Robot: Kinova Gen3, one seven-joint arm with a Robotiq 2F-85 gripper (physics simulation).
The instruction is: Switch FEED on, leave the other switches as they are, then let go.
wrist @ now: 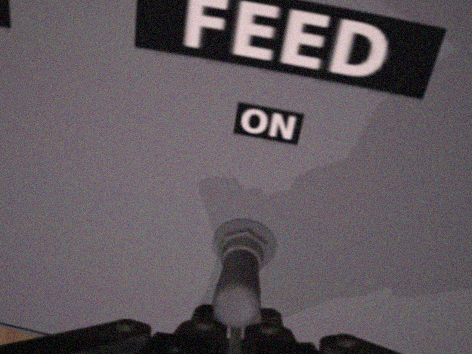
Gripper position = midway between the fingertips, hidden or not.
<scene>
In view: my gripper [237, 321] and a grey panel [147, 147].
</scene>
